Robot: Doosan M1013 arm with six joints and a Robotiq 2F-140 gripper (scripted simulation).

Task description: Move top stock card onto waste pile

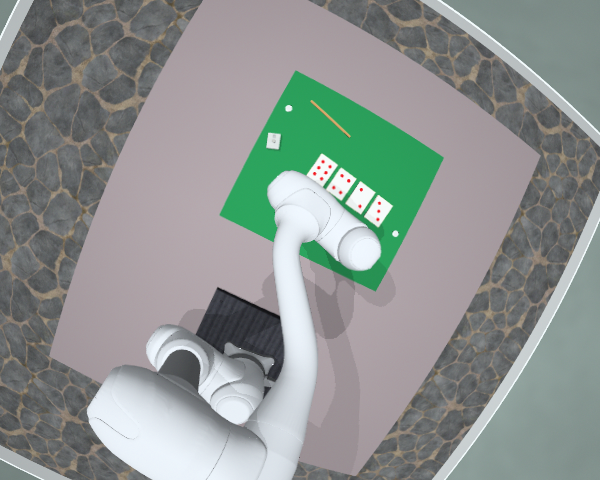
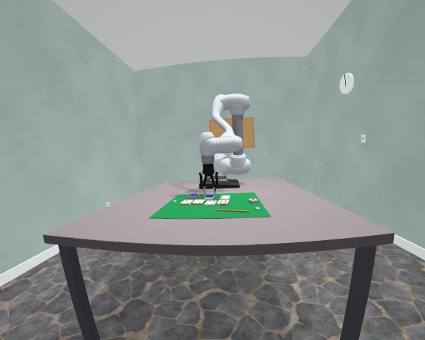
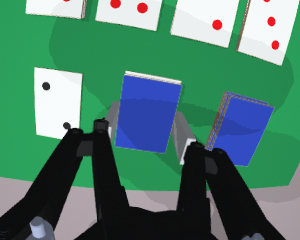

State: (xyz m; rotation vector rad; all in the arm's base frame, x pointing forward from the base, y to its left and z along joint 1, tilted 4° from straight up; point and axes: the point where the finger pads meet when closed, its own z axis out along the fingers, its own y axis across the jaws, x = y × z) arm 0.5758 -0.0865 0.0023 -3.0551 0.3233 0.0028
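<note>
Now: the black-pip card 20 mm ahead of my hand, 110 mm to the left of it and 40 mm below it. From my hand the other things lie so: small white box 190 mm ahead, 270 mm to the left, 20 mm below; green mat 150 mm ahead, 20 mm to the left, 50 mm below; blue-backed card 30 mm below.
</note>
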